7 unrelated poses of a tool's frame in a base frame.
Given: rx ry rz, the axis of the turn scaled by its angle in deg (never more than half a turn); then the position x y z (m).
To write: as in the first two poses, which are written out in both.
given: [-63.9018 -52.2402 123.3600 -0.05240 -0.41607 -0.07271]
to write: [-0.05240 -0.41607 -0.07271 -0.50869 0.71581 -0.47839 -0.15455 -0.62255 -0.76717]
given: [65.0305 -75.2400 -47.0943 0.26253 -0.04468 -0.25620]
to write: [0.26253 -0.04468 -0.25620 0.12633 -0.94465 0.30279 -0.14047 0.28513 0.94814]
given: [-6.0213 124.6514 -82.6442 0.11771 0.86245 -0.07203]
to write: [0.11771 0.86245 -0.07203 -0.86021 -0.34115 -0.37902 0.21631 0.42897 -0.87704]
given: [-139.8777 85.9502 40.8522 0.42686 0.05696 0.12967]
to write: [0.42686 0.05696 0.12967 0.37280 -0.78729 -0.49111 -0.87795 -0.47061 0.08797]
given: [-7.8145 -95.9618 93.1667 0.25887 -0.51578 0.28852]
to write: [0.25887 -0.51578 0.28852 -0.68860 0.57121 0.44671 -0.42963 0.17488 -0.88591]
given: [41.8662 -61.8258 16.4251 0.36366 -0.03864 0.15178]
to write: [0.36366 -0.03864 0.15178 0.46388 -0.13024 0.87627 -0.54797 0.73503 0.39933]
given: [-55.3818 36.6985 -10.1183 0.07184 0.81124 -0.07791]
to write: [0.07184 0.81124 -0.07791 0.80345 -0.41446 -0.42742 -0.13685 0.57012 -0.81008]
